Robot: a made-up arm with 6 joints.
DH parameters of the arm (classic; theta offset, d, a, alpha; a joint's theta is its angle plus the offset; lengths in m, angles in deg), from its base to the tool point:
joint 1: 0 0.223 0 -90
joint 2: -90 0 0.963 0
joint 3: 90 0.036 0 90
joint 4: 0 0.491 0 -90
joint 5: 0 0 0 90
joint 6: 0 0.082 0 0
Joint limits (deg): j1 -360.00..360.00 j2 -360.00..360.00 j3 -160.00..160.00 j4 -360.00..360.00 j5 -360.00..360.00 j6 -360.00..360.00
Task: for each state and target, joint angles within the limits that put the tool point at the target. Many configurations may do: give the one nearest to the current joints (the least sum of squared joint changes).
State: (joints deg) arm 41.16 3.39 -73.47 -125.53 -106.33 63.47
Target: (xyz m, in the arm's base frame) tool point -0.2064 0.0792 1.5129
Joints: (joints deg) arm 7.42 8.52 -58.44 -120.71 -101.02 63.47
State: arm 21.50 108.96 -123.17 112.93 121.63 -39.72
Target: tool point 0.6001 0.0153 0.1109
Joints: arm -7.89 121.05 -147.98 118.40 121.42 -39.72
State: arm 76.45 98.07 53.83 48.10 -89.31 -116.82
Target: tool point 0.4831 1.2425 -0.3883
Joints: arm 69.51 107.98 25.09 44.04 -69.96 -116.82
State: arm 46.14 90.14 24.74 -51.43 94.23 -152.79
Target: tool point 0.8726 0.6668 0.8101
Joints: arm 38.61 41.84 57.73 -48.37 104.14 -152.79
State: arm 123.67 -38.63 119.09 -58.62 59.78 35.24
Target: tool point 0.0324 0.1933 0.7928
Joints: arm 88.62 -10.80 142.24 -61.82 61.85 35.24
